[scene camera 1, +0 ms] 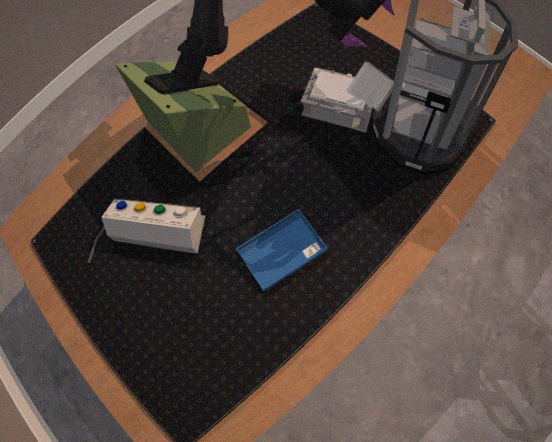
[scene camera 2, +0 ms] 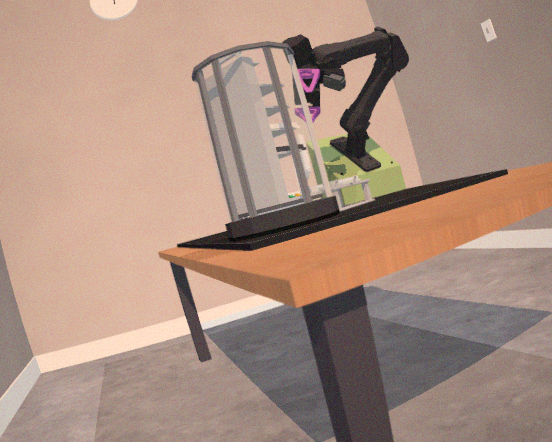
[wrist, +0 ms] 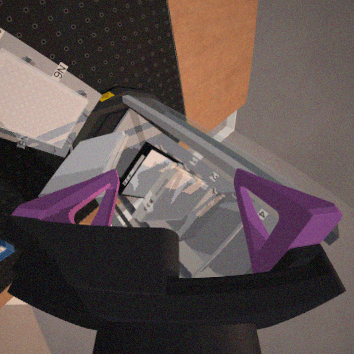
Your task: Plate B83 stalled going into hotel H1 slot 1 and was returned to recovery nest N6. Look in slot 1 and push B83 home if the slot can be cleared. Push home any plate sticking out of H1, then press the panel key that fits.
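Places are measured from the arm's base along level axes (x left, y back, z up), in metres.
Pixels of known places: gripper, fingertip midpoint: (scene camera 1: pixel 379 29) (scene camera 2: pixel 309 108) (wrist: pixel 176 175); arm's base, link origin: (scene camera 1: pixel 182 82) (scene camera 2: pixel 354 154).
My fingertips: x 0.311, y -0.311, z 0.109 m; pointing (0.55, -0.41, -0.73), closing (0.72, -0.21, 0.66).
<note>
Ahead of a thing's pixels: the offset from my fingertips to its top centre. "spot": to the spot under its first point.
Hotel H1 {dx +0.009, dy -0.149, dz +0.153 m} (scene camera 1: pixel 396 95) (scene camera 2: pixel 250 125) is a round grey cage with shelves at the mat's end. In the wrist view its slot labels and a black-edged pale piece {dx +0.003, dy -0.124, dz -0.087 m} (wrist: pixel 152 162) show inside; what blocks slot 1, if anything, is unclear. A dark bar {spot: dx +0.127, dy -0.146, dz -0.106 m} (scene camera 2: pixel 290 148) crosses the shelf openings. A white plate {dx -0.065, dy +0.048, dz -0.186 m} (scene camera 1: pixel 332 87) (wrist: pixel 37 100) lies on recovery nest N6 {spot: dx -0.103, dy +0.035, dz -0.255 m} (scene camera 1: pixel 335 116), beside H1. Its own label is unreadable. My gripper (scene camera 2: pixel 308 97) (wrist: pixel 176 175) is open and empty, high beside H1's open side. The key panel {dx -0.583, dy +0.170, dz -0.176 m} (scene camera 1: pixel 150 232) has blue, yellow, green and white keys.
A tilted pale panel {dx -0.058, dy -0.031, dz -0.049 m} (scene camera 1: pixel 370 86) (wrist: pixel 87 157) stands between the nest and H1. A black sign {spot: dx -0.110, dy -0.193, dz +0.014 m} (scene camera 1: pixel 437 102) on a thin stem stands at H1's near side. A blue tray {dx -0.441, dy -0.081, dz -0.242 m} (scene camera 1: pixel 280 252) lies mid-mat. The arm's green base (scene camera 1: pixel 200 125) stands behind the key panel.
</note>
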